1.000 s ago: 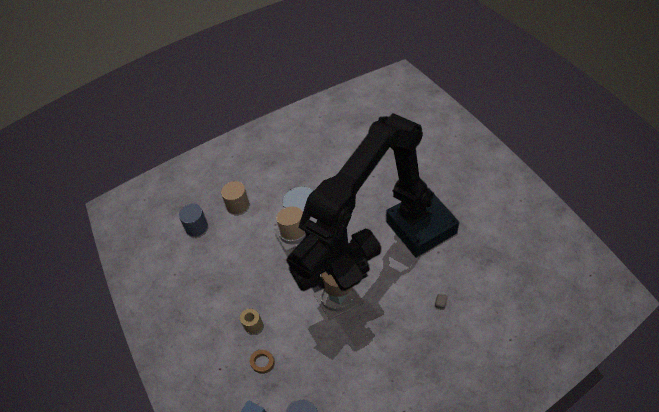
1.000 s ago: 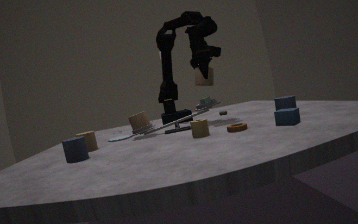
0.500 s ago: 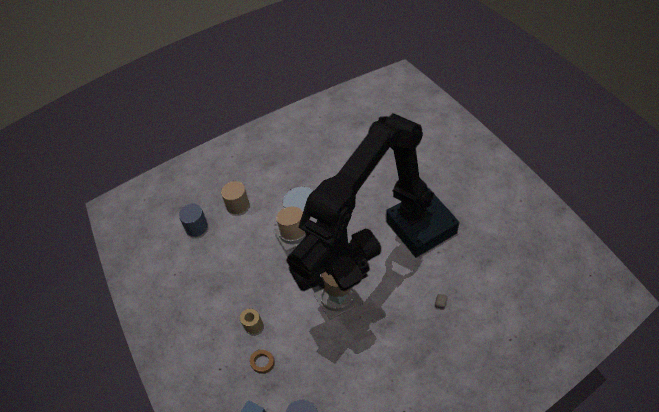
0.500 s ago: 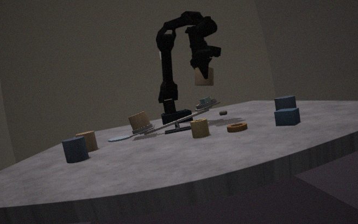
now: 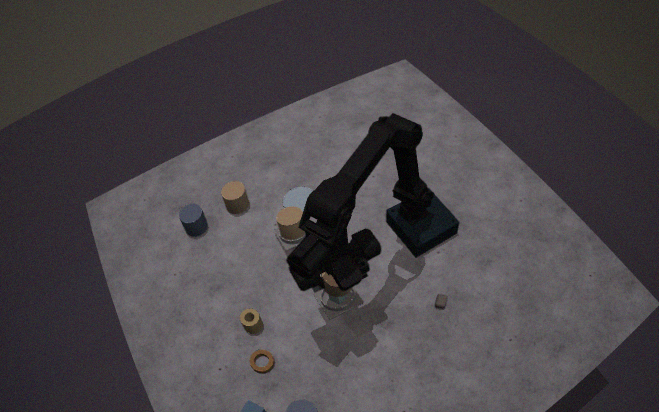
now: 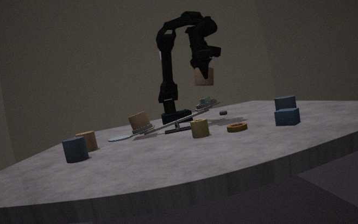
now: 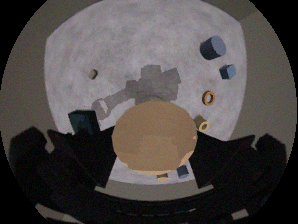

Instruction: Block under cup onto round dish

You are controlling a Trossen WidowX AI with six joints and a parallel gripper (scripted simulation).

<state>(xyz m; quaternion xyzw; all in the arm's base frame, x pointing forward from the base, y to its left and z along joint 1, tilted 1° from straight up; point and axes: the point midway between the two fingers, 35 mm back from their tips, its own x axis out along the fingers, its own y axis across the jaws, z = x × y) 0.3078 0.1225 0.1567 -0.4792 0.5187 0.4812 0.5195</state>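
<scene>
Now: gripper tip 1 cm to the left of the pale teal block and 8 cm above it. Also, from my gripper tip: round dish: 10 cm behind, 37 cm to the right, 17 cm below.
</scene>
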